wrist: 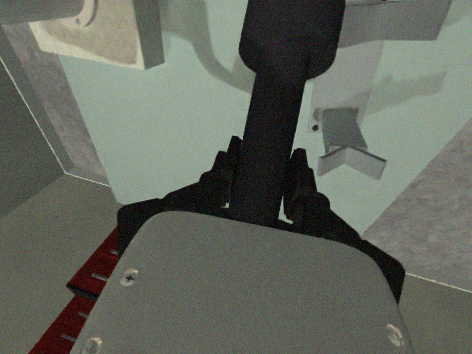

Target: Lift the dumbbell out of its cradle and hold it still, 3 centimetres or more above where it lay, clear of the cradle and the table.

Scene:
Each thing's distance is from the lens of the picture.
black dumbbell [284, 51]: 0.16 m
grey cradle [339, 99]: 0.46 m
The marked spots on the grey cradle and the black dumbbell are 0.31 m apart.

